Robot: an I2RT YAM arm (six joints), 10 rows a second.
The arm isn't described. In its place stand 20 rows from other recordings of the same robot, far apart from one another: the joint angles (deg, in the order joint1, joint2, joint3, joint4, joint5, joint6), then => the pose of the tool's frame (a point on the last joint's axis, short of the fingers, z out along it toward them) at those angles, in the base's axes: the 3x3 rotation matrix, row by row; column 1 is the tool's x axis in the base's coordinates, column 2 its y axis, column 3 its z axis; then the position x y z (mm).
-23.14, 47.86, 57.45, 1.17, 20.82, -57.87 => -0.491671 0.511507 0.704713; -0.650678 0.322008 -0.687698; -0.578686 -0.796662 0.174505; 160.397 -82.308 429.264
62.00, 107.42, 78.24, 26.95, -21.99, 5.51 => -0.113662 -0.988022 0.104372; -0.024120 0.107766 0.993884; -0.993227 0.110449 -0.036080; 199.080 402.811 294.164
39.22, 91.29, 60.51, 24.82, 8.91, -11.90 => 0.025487 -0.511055 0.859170; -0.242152 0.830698 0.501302; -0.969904 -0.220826 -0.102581; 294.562 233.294 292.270
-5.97, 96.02, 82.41, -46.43, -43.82, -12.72 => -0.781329 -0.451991 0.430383; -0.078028 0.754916 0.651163; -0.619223 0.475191 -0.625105; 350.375 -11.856 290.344
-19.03, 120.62, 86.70, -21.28, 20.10, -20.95 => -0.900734 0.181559 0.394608; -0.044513 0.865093 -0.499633; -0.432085 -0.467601 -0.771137; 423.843 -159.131 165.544
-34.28, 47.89, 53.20, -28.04, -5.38, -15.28 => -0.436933 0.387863 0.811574; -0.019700 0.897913 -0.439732; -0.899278 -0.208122 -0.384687; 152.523 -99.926 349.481
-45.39, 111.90, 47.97, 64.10, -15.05, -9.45 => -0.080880 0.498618 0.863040; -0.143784 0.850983 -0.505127; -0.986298 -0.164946 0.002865; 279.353 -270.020 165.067
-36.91, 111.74, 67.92, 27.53, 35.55, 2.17 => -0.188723 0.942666 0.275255; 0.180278 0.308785 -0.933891; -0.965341 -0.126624 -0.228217; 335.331 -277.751 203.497
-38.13, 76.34, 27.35, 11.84, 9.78, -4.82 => -0.533434 0.672532 0.512980; 0.313450 0.720468 -0.618607; -0.785619 -0.169193 -0.595127; 193.423 -159.514 158.655
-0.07, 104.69, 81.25, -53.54, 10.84, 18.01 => -0.913082 0.342669 0.221041; 0.304782 0.933615 -0.188337; -0.270905 -0.104598 -0.956906; 360.137 -7.135 220.299
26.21, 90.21, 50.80, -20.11, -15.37, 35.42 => -0.946822 0.002772 0.321744; 0.156781 0.877196 0.453814; -0.280975 0.480125 -0.830983; 267.947 142.422 174.959
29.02, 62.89, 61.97, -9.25, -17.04, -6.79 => -0.068660 -0.729273 0.680769; -0.167361 0.681128 0.712779; -0.983502 -0.064994 -0.168818; 215.270 131.355 385.479
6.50, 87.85, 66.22, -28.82, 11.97, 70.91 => -0.231214 0.730676 0.642380; 0.904096 0.405262 -0.135551; -0.359376 0.549432 -0.754303; 327.974 29.937 258.869
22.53, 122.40, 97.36, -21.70, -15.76, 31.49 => -0.856038 -0.109697 0.505139; 0.189143 0.842980 0.503596; -0.481065 0.526641 -0.700875; 442.449 194.008 208.227
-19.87, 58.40, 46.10, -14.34, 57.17, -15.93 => -0.649941 0.740694 0.170143; 0.076672 0.286641 -0.954965; -0.756107 -0.607626 -0.243090; 194.121 -101.963 302.954
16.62, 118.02, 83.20, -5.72, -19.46, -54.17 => 0.050747 -0.804841 0.591316; -0.782623 0.335766 0.524177; -0.620424 -0.489379 -0.612848; 438.501 143.267 186.003
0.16, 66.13, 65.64, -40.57, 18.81, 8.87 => -0.611911 0.338881 0.714650; 0.144250 0.936222 -0.320436; -0.777661 -0.092991 -0.621769; 239.910 -10.808 342.082
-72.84, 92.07, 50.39, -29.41, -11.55, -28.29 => -0.680374 0.675183 0.284991; 0.629570 0.737532 -0.244311; -0.375145 0.013199 -0.926872; 91.695 -272.793 156.222
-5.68, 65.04, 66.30, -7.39, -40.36, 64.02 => -0.554730 -0.152115 0.818007; 0.743543 0.350572 0.569424; -0.373388 0.924100 -0.081369; 253.805 -2.075 407.418
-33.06, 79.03, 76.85, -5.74, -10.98, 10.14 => -0.047231 0.391859 0.918812; 0.236961 0.897977 -0.370793; -0.970370 0.200209 -0.135268; 275.892 -171.487 408.302
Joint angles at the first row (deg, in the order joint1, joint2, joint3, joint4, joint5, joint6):
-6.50, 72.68, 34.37, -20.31, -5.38, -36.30
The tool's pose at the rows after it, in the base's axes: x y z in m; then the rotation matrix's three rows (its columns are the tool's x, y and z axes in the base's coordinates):
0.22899, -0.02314, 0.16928; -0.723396, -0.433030, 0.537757; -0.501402, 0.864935, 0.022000; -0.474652, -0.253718, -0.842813
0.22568, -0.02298, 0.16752; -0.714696, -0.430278, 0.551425; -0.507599, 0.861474, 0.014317; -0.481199, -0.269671, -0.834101
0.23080, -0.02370, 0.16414; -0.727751, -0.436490, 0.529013; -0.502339, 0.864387, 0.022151; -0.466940, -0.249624, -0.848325
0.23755, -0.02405, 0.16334; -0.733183, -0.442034, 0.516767; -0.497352, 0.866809, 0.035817; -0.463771, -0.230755, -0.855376
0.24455, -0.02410, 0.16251; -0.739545, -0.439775, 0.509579; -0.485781, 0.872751, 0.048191; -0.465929, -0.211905, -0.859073
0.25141, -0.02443, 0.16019; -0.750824, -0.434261, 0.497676; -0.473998, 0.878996, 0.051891; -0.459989, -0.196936, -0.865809
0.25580, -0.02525, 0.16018; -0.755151, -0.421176, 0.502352; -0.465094, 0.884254, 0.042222; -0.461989, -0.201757, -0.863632
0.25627, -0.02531, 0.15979; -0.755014, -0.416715, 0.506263; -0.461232, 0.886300, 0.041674; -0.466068, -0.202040, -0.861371
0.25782, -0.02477, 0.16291; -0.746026, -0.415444, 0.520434; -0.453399, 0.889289, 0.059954; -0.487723, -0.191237, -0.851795
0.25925, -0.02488, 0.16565; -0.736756, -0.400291, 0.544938; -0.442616, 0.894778, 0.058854; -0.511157, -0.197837, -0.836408
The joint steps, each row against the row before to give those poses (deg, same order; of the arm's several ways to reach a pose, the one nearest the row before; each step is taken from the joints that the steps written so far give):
0.00, 0.09, 0.35, 0.62, 0.63, 0.70
0.00, -0.96, -1.32, 1.32, 0.35, -0.35
-0.09, 2.27, 1.05, -0.35, -0.34, 0.18
0.00, 2.11, 1.49, -0.27, -0.71, 0.26
0.09, 2.02, 1.41, 0.09, -0.61, 0.79
0.08, 2.21, 1.32, 0.09, -0.09, 0.79
0.00, 0.96, 0.71, 0.61, 0.52, 0.62
0.00, 0.09, -0.09, 0.44, 0.01, 0.26
0.00, -0.26, 0.35, 0.27, -1.14, 0.53
0.00, -0.44, -0.09, 1.31, -0.10, 0.79

